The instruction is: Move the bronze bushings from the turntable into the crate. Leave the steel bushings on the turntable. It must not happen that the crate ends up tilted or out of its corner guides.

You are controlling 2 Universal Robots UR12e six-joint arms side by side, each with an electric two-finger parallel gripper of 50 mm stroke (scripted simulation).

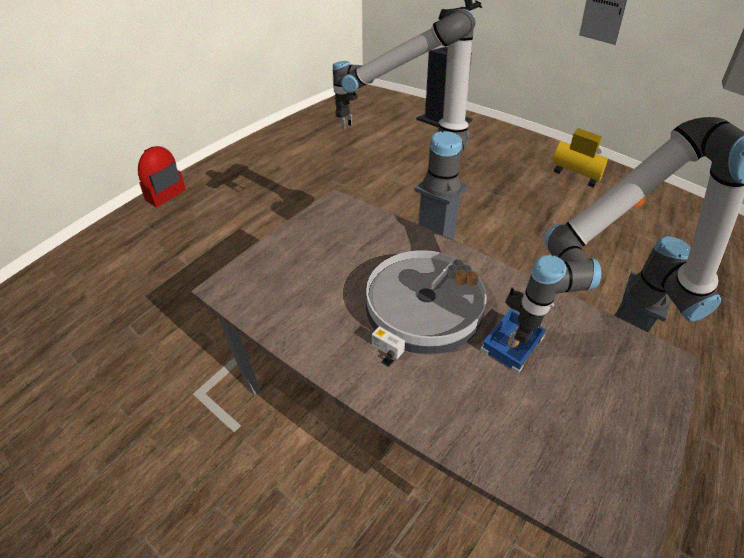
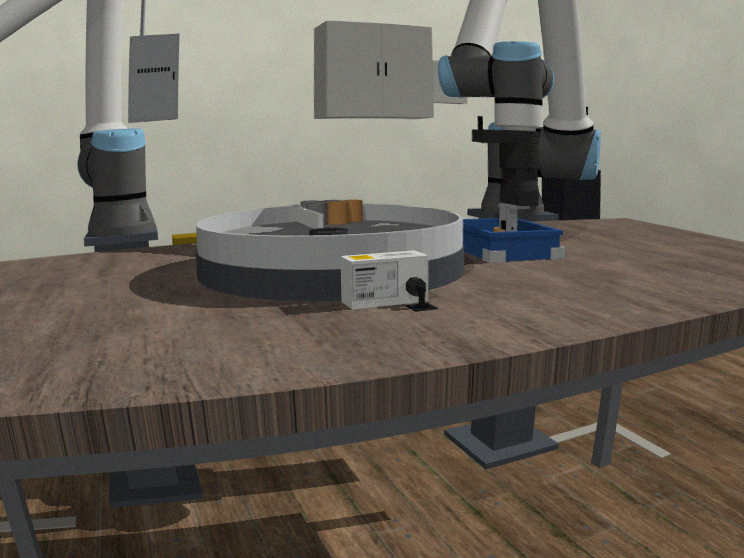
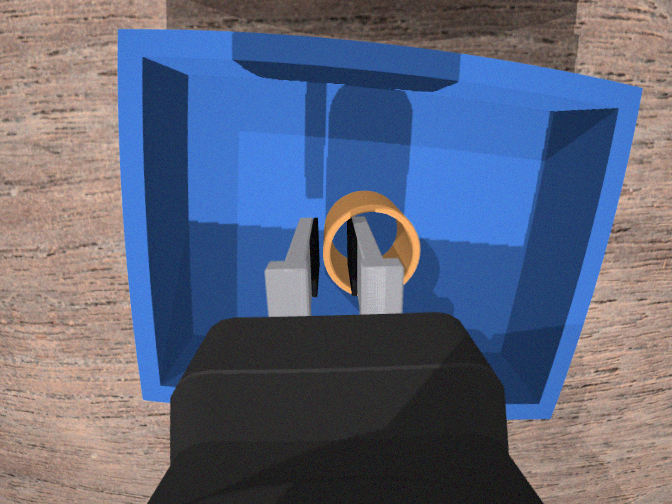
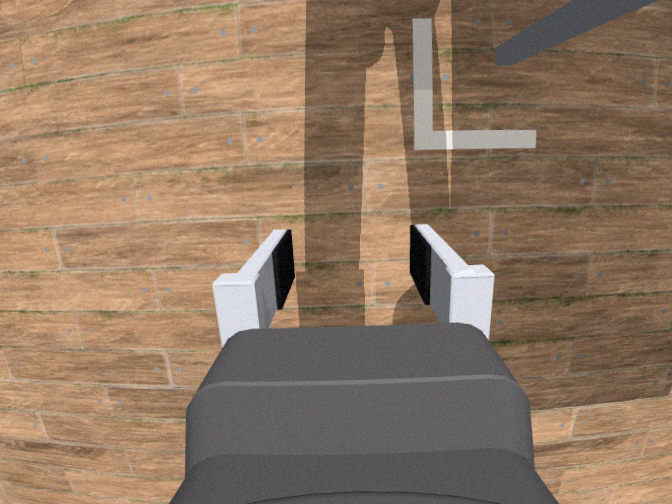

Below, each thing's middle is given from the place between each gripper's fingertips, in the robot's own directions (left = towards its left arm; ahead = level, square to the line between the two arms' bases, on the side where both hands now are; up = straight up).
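Labels:
The blue crate [image 2: 526, 243] is 20 mm below my left hand and 20 mm behind it. Counted from that same left hand, the turntable [image 1: 401, 294] is 340 mm to the right, 50 mm ahead and 10 mm above. Going by its middle, the blue crate is nearer to my left hand than to my right hand.
From my right hand, the blue crate is 1370 mm to the left, 570 mm ahead and 150 mm below. The turntable is 1030 mm to the left of my right hand, 630 mm ahead of it and 130 mm below it; going by their middles, of the things named here, it is the turntable that is the nearest to my right hand.

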